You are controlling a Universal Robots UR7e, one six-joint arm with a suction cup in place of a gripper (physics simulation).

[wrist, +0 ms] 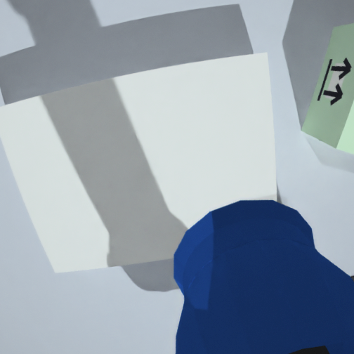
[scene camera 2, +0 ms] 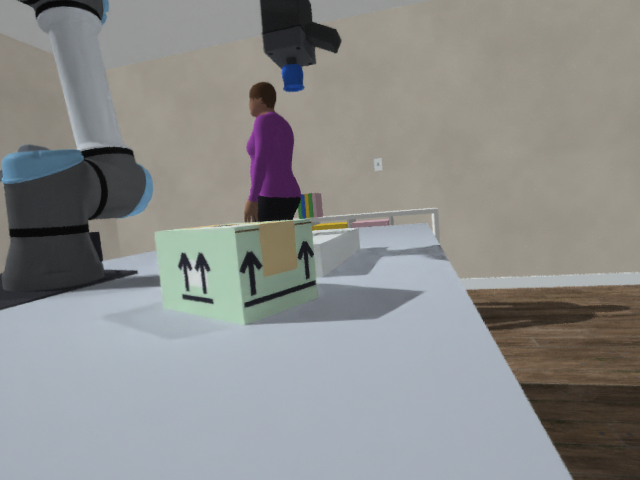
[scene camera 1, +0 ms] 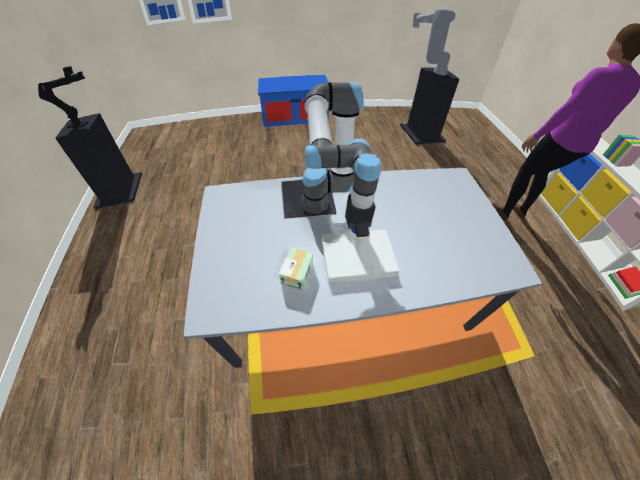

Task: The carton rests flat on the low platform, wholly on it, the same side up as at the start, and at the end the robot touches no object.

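Pixels of known places: end effector, tool point: (scene camera 2: 293,88); arm's base, origin of the base link: (scene camera 2: 56,280) (scene camera 1: 314,203).
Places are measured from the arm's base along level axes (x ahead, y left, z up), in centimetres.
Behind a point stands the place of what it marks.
The carton (scene camera 1: 296,267) @(x 43.2, y -17.7, z 7.9 cm) (scene camera 2: 201,268) @(x 39.9, y -22.7, z 4.0 cm) (wrist: 325,117) is pale green with an orange-tan tape band. It stands flat on the table to the left of the platform in scene camera 1, with a gap between them. Its printed arrows point up. The low white platform (scene camera 1: 339,260) @(x 41.3, y 2.1, z 3.9 cm) (scene camera 2: 333,252) @(x 49.8, y 2.5, z 1.6 cm) (wrist: 200,135) lies flat and carries nothing; the arm's shadow crosses it. My gripper, a blue suction cup (scene camera 1: 354,229) (scene camera 2: 293,78) (wrist: 245,225), is open and holds nothing. It hangs high above the table, over the platform's back edge as seen in scene camera 1, apart from the carton.
The grey table (scene camera 1: 237,222) @(x 3.8, y -42.6, z -0.9 cm) (scene camera 2: 310,382) @(x 53.1, y -36.5, z -0.9 cm) bears the arm's dark base plate (scene camera 1: 292,201) @(x -4.1, y -11.7, z 0.0 cm) at the back. A person in purple (scene camera 1: 594,111) (scene camera 2: 271,155) stands beyond the table's right side, near a shelf unit with coloured bins. Two pedestals with other arms stand behind.
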